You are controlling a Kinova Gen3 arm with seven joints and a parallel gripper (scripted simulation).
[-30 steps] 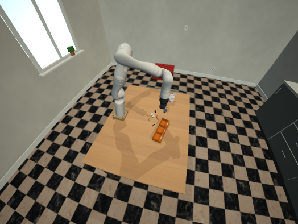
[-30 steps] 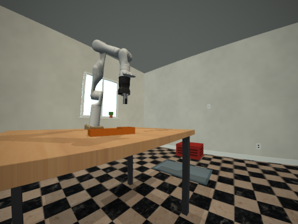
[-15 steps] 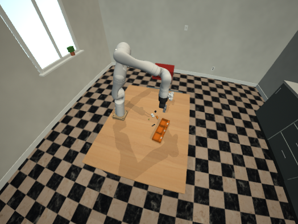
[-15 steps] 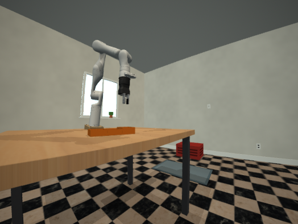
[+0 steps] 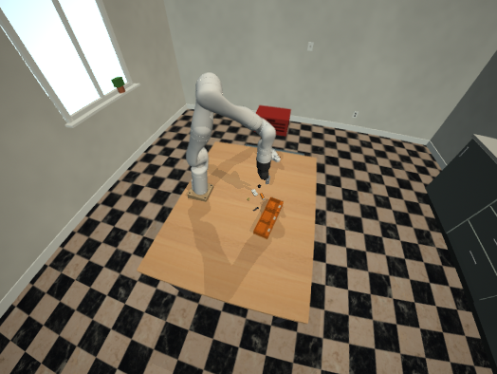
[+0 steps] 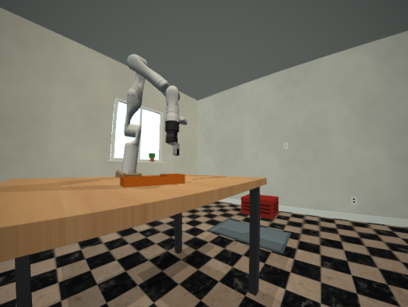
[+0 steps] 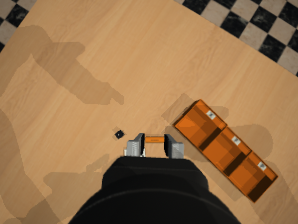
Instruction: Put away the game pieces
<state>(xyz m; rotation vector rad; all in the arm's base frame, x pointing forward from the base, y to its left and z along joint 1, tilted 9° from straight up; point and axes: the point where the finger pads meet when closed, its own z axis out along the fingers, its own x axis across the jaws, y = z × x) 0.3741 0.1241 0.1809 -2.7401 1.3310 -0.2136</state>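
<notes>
The black die is 6 cm behind my hand, 6 cm to the left of it and 14 cm below it. Round my hand: orange battery 1 cm behind, 2 cm to the right, 15 cm below; brass nut 9 cm behind, 7 cm to the right, 15 cm below; white domino 7 cm behind, 15 cm below.
</notes>
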